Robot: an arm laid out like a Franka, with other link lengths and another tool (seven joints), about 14 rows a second.
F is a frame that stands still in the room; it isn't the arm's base.
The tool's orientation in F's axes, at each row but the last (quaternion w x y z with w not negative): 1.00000, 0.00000, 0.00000, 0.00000; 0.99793, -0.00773, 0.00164, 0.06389; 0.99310, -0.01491, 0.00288, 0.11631; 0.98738, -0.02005, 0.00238, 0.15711; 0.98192, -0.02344, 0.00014, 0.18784; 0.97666, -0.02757, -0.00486, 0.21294; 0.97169, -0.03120, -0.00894, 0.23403; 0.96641, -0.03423, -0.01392, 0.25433
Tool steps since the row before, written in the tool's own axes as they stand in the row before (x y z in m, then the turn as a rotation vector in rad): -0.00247, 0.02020, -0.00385, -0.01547, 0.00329, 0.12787; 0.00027, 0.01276, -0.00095, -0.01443, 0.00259, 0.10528; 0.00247, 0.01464, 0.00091, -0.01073, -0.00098, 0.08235; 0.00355, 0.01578, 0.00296, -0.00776, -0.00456, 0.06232; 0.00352, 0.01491, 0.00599, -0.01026, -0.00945, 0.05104; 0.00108, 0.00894, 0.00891, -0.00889, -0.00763, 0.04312; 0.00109, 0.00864, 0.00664, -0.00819, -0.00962, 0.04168; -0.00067, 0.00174, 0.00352, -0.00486, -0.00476, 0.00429
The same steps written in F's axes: -0.00247, 0.02020, -0.00385, -0.01547, 0.00329, 0.12787; -0.00136, 0.01267, -0.00115, -0.01440, 0.00238, 0.10529; -0.00098, 0.01484, 0.00046, -0.01003, -0.00094, 0.08244; -0.00153, 0.01621, 0.00231, -0.00606, -0.00422, 0.06253; -0.00228, 0.01542, 0.00527, -0.00649, -0.01021, 0.05151; -0.00292, 0.00903, 0.00839, -0.00583, -0.00839, 0.04350; -0.00317, 0.00855, 0.00607, -0.00425, -0.00992, 0.04219; -0.00159, 0.00139, 0.00338, -0.00208, -0.00627, 0.00458
